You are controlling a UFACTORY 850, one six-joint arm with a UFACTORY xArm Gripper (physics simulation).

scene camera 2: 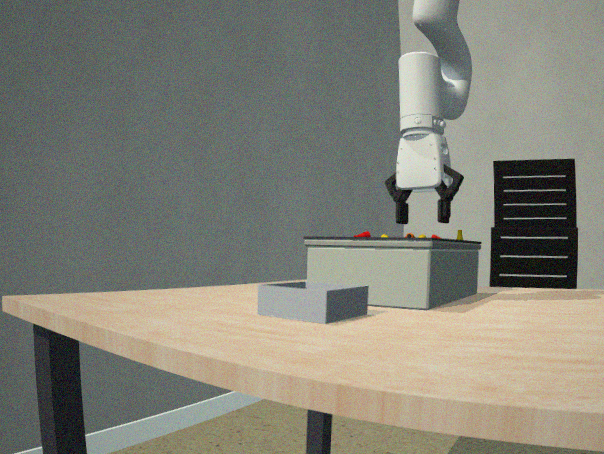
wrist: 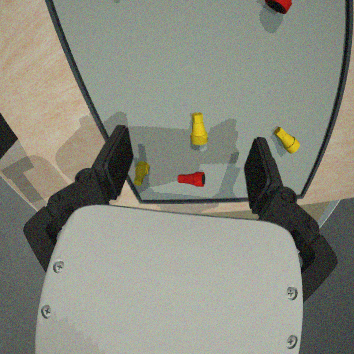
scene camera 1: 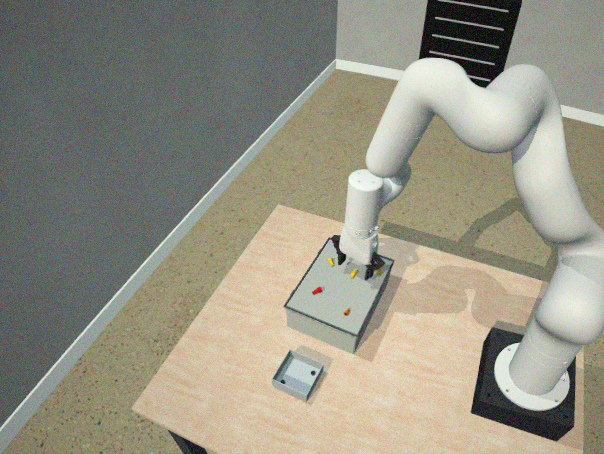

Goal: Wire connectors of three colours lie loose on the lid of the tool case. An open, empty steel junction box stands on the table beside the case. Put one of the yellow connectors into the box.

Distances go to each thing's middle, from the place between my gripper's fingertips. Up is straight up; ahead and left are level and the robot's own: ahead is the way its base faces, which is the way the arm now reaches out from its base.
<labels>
The tool case point(scene camera 2: 419, 273) is 8 cm below my hand, 3 cm to the left of it and 3 cm ahead of it. Round my hand: steel junction box point(scene camera 2: 317, 302): 31 cm to the left, 12 cm below, 6 cm ahead.
</labels>
